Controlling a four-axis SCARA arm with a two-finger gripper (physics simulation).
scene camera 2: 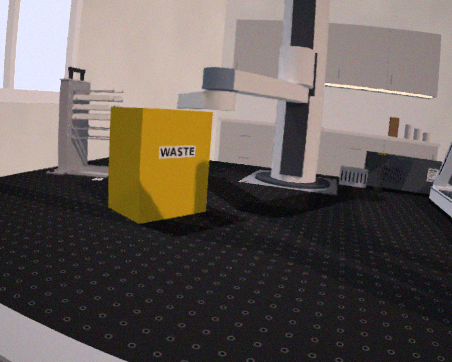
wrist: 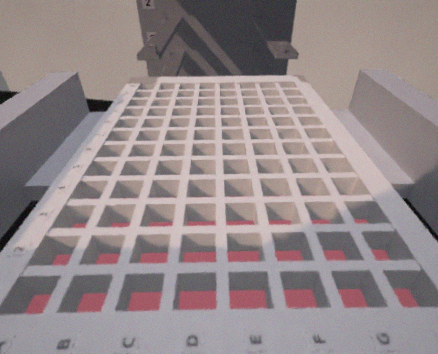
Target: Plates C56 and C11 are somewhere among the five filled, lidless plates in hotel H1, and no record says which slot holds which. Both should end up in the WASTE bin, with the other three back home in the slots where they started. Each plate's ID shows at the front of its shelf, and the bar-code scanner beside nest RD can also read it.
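Places are measured from the arm's base along level axes (x right, y up, z back), in centimetres.
Pixels of known places: gripper, fingertip midpoint: (wrist: pixel 218 98); arm's base at its link origin: (scene camera 2: pixel 292 184).
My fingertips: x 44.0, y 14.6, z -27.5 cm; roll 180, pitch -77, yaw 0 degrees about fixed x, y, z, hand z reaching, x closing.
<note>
Ahead of a thing's pixels: the offset from my fingertips to its top centre. "*": to the spot under its first point.
Plate C11 @(dx -2.7, dy -0.3, dz +0.6 cm) (wrist: pixel 227 167), white with red in its wells, lies level between the fingers of my gripper (wrist: pixel 218 98); the gripper is shut on its long sides. Its front ID does not show. Beyond the plate's far end stands hotel H1 (wrist: pixel 240 30) (scene camera 2: pixel 66 125), with a shelf ledge on each side. In the scene view several plates sit in the hotel, partly hidden by the yellow WASTE bin @(dx -24.0, dy +6.7, dz -27.4 cm) (scene camera 2: pixel 165 172); their IDs cannot be read. The gripper is hidden behind the bin there. The inside of the bin, plate C56, the scanner and nest RD cannot be made out.
The robot column (scene camera 2: pixel 296 140) stands behind and right of the bin, with its arm (scene camera 2: pixel 265 87) reaching left behind the bin's top. A small grey slotted block @(* dx -64.2, dy -9.9, dz +31.9 cm) (scene camera 2: pixel 353 176) and a dark box-shaped device @(* dx -80.7, dy -6.2, dz +30.9 cm) (scene camera 2: pixel 402 172) stand at the right. A white device (scene camera 2: pixel 442 192) shows at the right edge.
</note>
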